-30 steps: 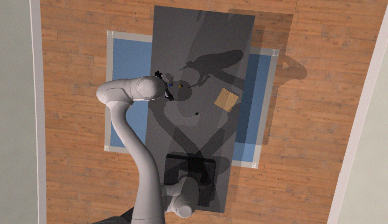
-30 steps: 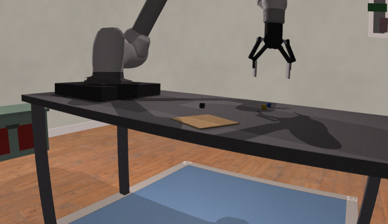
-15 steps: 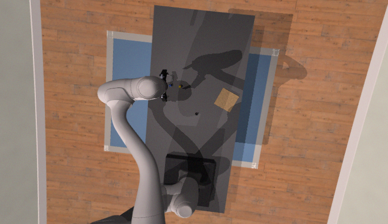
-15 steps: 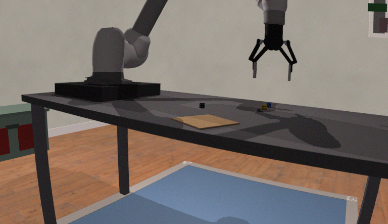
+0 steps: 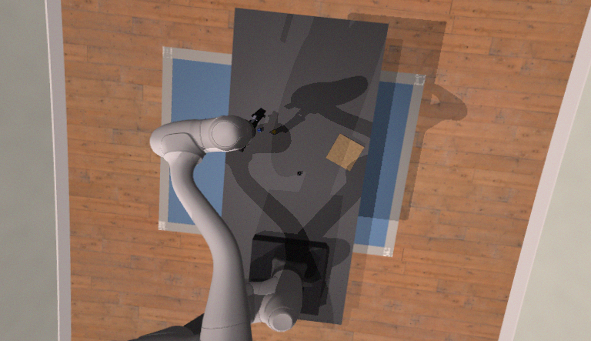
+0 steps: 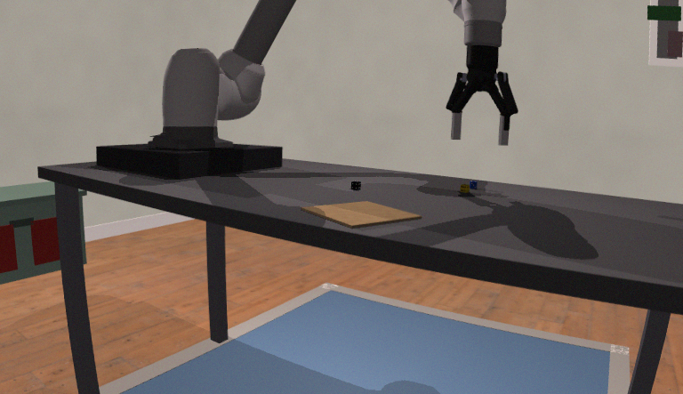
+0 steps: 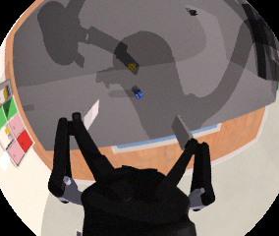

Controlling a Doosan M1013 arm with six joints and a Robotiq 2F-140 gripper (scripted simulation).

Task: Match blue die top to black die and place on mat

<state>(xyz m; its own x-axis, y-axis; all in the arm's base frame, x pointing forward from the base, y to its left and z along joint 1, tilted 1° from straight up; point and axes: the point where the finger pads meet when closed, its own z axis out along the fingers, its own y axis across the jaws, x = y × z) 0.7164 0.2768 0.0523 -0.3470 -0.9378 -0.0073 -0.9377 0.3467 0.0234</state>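
The blue die lies 11 cm below my hand. Also, from my hand: yellow die (7 cm to the right, 11 cm below); then tan mat (3 cm behind, 44 cm to the right, 12 cm below); then black die (18 cm behind, 24 cm to the right, 11 cm below).
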